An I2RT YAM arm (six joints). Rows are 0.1 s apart.
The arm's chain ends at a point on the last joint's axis. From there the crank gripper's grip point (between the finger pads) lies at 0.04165 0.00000 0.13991 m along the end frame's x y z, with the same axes.
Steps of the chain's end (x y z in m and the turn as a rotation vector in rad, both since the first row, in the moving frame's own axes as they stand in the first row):
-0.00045, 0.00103, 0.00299, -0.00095, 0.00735, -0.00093
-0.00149, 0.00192, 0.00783, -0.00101, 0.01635, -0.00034
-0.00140, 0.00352, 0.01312, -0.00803, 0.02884, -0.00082
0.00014, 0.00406, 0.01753, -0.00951, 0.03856, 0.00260
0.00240, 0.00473, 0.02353, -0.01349, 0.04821, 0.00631
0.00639, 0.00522, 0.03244, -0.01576, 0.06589, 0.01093
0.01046, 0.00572, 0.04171, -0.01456, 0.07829, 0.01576
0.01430, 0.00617, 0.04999, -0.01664, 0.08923, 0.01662
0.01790, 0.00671, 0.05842, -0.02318, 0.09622, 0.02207
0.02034, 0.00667, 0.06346, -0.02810, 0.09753, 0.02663
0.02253, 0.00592, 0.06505, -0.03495, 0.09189, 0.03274
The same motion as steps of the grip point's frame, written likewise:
0.00058, 0.00112, 0.00268, -0.00095, 0.00735, -0.00093
0.00079, 0.00205, 0.00713, -0.00101, 0.01635, -0.00034
0.00262, 0.00460, 0.01186, -0.00803, 0.02884, -0.00082
0.00550, 0.00550, 0.01581, -0.00951, 0.03856, 0.00260
0.00909, 0.00689, 0.02135, -0.01349, 0.04821, 0.00631
0.01550, 0.00791, 0.02937, -0.01576, 0.06589, 0.01093
0.02125, 0.00847, 0.03800, -0.01456, 0.07829, 0.01576
0.02658, 0.00926, 0.04570, -0.01664, 0.08923, 0.01662
0.03110, 0.01097, 0.05372, -0.02318, 0.09622, 0.02207
0.03370, 0.01183, 0.05867, -0.02810, 0.09753, 0.02663
0.03509, 0.01231, 0.06053, -0.03495, 0.09189, 0.03274

